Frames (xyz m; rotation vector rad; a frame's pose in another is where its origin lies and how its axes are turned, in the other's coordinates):
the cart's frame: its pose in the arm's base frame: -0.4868 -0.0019 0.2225 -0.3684 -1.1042 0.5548
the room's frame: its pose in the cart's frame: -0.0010 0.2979 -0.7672 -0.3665 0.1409 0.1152
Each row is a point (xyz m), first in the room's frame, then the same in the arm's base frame.
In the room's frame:
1: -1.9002 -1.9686 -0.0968
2: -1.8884 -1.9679 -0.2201
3: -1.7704 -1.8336 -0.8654
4: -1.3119 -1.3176 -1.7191
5: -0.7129 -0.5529 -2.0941
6: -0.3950 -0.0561 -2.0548
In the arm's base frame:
1: -0.7379 -2.3457 0.0272
2: -0.6228 -2.3832 0.0008
3: 0.0116 -2.4564 -0.2005
4: 1.0059 -2.1321 -0.5345
5: 1.6512 -1.3741 -0.8396
6: 1.7865 -0.8231 -1.0055

